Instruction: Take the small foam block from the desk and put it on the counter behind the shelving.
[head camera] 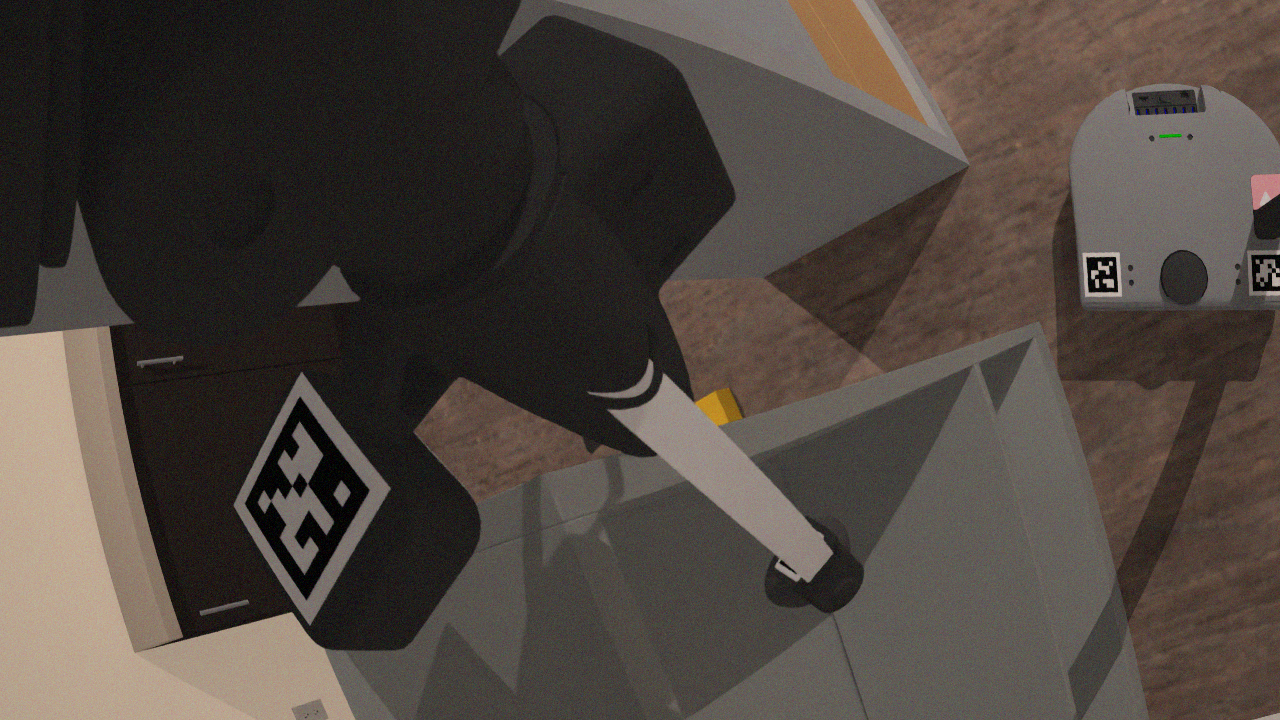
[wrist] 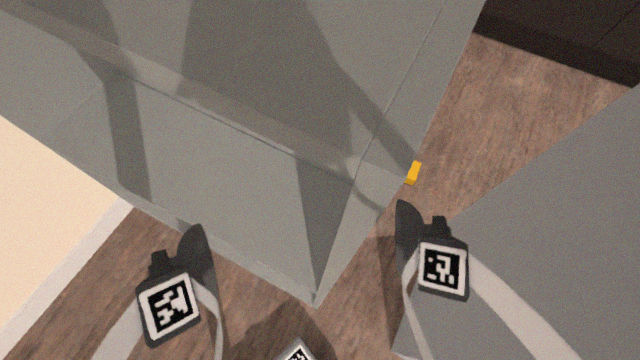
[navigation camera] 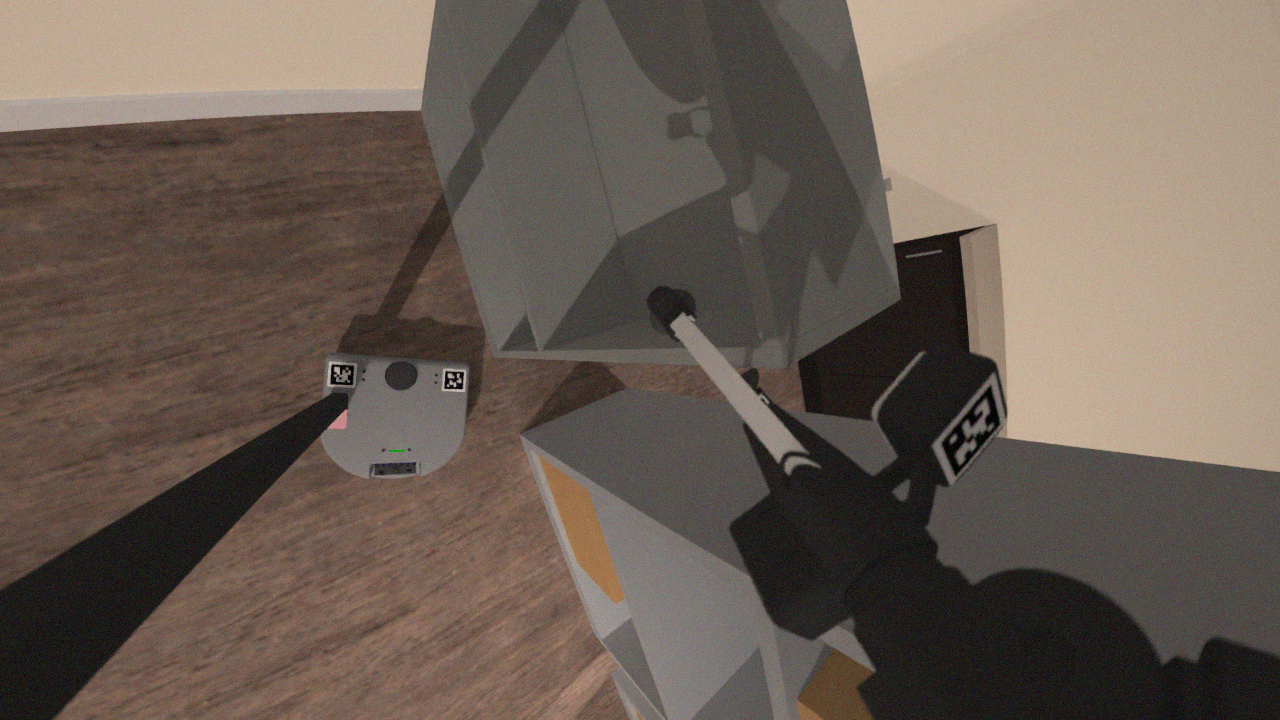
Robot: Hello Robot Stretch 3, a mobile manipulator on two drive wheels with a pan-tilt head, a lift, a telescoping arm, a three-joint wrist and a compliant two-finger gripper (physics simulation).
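Pixels of known places: gripper, fingertip midpoint: (wrist: 304, 237) (navigation camera: 701, 341); robot's base, link origin: (head camera: 1180, 275) (navigation camera: 401, 374).
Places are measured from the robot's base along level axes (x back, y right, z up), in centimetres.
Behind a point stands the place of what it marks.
A small yellow block (head camera: 716, 407) {x -21.0, y 87.3, z 4.5 cm} (wrist: 413, 172) {x -21.2, y 89.7, z 4.6 cm}, which looks like the foam block, shows in the gap between two grey furniture pieces, apparently low on the wood floor; the grey edge hides part of it in the head view. It does not show in the navigation view. My gripper (head camera: 814, 571) (navigation camera: 671, 308) (wrist: 304, 237) {x -9.0, y 22.9, z 99.8 cm} is open, with no object between its fingertips. It hangs over the corner of the grey compartmented unit (head camera: 1029, 429) (navigation camera: 554, 179) {x -46.6, y 25.1, z 48.5 cm} (wrist: 240, 190) {x -38.1, y 26.7, z 48.5 cm}. In the wrist view the block is beyond the right fingertip, outside the finger gap. I cannot tell which surface is the counter.
A second grey unit (head camera: 832, 170) {x 13.7, y 47.9, z 33.3 cm} (navigation camera: 662, 465) {x 13.5, y 48.4, z 63.7 cm} (wrist: 550, 200) {x 6.5, y 65.4, z 67.7 cm} with orange panels stands close by, under my wrist and arm. A dark cabinet (head camera: 223, 483) {x -36.5, y 184.3, z 62.8 cm} (navigation camera: 926, 313) {x -39.2, y 183.3, z 71.7 cm} (wrist: 570, 35) {x -21.7, y 190.4, z 17.8 cm} stands by the wall. My rounded base (head camera: 1154, 197) {x 10.5, y 3.7, z 16.0 cm} (navigation camera: 393, 411) {x 8.8, y -1.2, z 16.0 cm} is on the wood floor.
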